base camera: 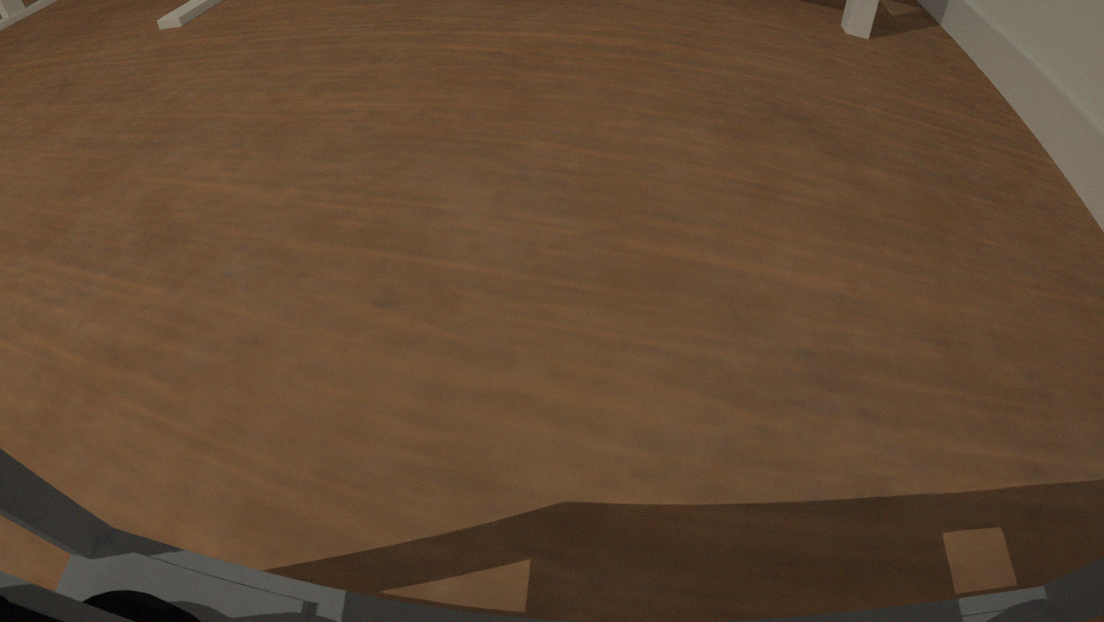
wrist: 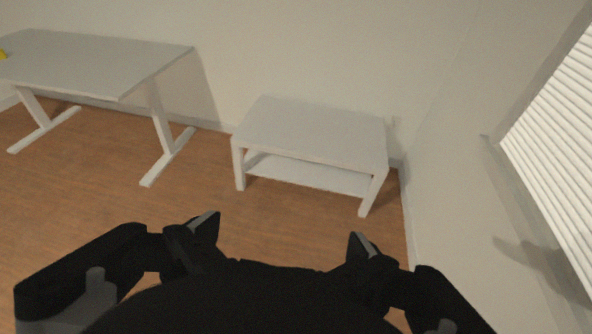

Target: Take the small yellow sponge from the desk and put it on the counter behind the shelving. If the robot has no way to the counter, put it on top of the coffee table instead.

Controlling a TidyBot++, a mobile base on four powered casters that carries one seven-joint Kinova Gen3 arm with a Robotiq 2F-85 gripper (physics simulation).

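Frame: origin at the arm's base, x ahead, y left, z up, level; metres.
Seen in the pictures: gripper, fingertip midpoint: [wrist: 283,236].
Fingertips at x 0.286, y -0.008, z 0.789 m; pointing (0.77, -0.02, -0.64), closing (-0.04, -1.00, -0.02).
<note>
Offsets run from my fingertips to a thing's top centre. "spot": to the spot under its first point. Level surfaces: height alone.
In the wrist view a small part of the yellow sponge [wrist: 2,54] shows at the far left edge, on top of the white desk @[dz -0.465 m] [wrist: 100,62]. The low white coffee table @[dz -0.735 m] [wrist: 315,127] with a lower shelf stands against the back wall, to the right of the desk. My gripper [wrist: 283,236] is open and empty in the lower part of the wrist view, some way in front of both pieces of furniture. The counter and the shelving do not show in either view.
A desk foot @[spot: dz -1.166, dx +0.971, dy +0.955 m] [base camera: 189,13] shows at the top left of the base view, and a coffee table leg @[spot: dz -1.142, dx +0.878, dy -0.495 m] [base camera: 859,16] at the top right. A wall [base camera: 1066,61] [wrist: 450,200] runs along the right side, with a window blind [wrist: 560,140] in the wrist view.
</note>
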